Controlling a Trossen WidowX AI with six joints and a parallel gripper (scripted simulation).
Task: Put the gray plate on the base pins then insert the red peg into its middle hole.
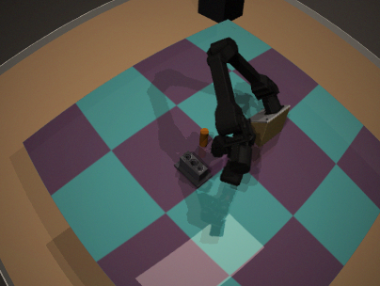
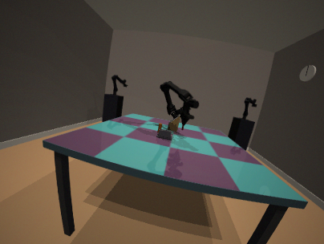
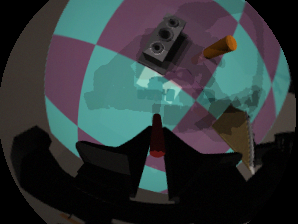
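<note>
Right now the gray plate is 5 cm ahead of my gripper tip, 14 cm to the right of it and 7 cm below it. The rest, counted from my gripper tip: red peg (right at my gripper tip); then orange peg-like object (6 cm behind, 19 cm to the right, 8 cm below); then base (5 cm ahead, 14 cm to the right, 11 cm below).
</note>
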